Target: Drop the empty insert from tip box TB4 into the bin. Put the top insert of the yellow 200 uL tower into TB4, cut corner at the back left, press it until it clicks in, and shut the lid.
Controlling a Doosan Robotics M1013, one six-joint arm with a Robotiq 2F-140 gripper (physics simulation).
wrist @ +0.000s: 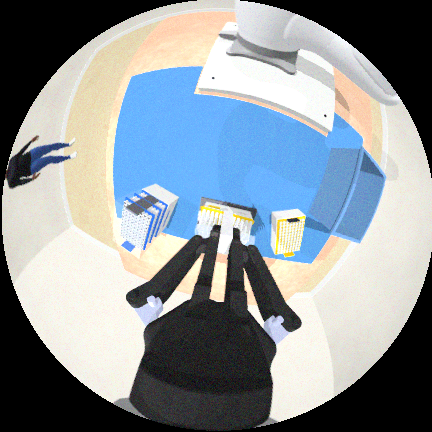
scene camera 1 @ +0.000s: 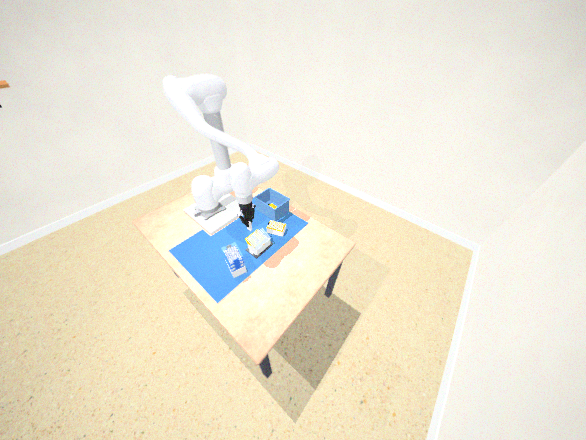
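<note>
Tip box TB4 stands on the blue mat with a yellow-edged insert of white tips in it. I cannot tell how its lid stands. My gripper is shut and empty, its fingertips pressed together just above the back edge of the box. The short yellow 200 uL tower stands to one side of the box. The blue bin stands behind it, with a small yellow piece inside.
A taller blue tip tower stands on the other side of the box. The robot's white base plate is at the mat's back edge. The wooden table extends forward. A person shows far off in the wrist view.
</note>
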